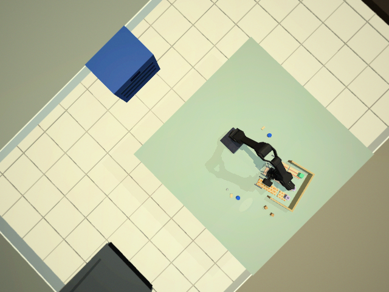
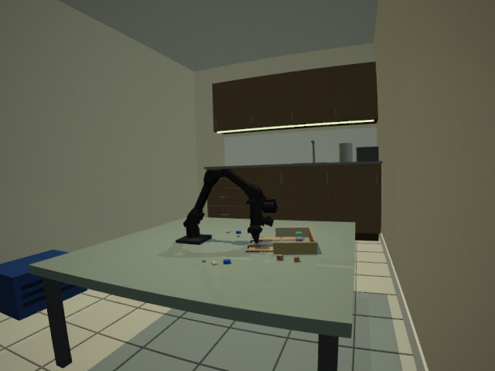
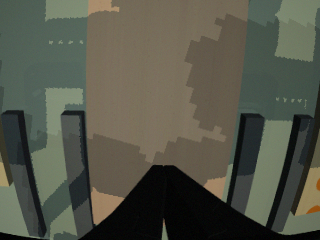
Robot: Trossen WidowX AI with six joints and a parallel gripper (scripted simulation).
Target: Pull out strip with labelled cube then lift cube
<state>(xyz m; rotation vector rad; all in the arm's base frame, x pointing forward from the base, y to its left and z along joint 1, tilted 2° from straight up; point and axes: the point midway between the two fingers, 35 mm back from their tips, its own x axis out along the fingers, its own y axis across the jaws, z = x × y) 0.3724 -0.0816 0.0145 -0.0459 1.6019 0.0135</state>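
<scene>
Right now the plain strip is 10 cm ahead of my gripper tip.
</scene>
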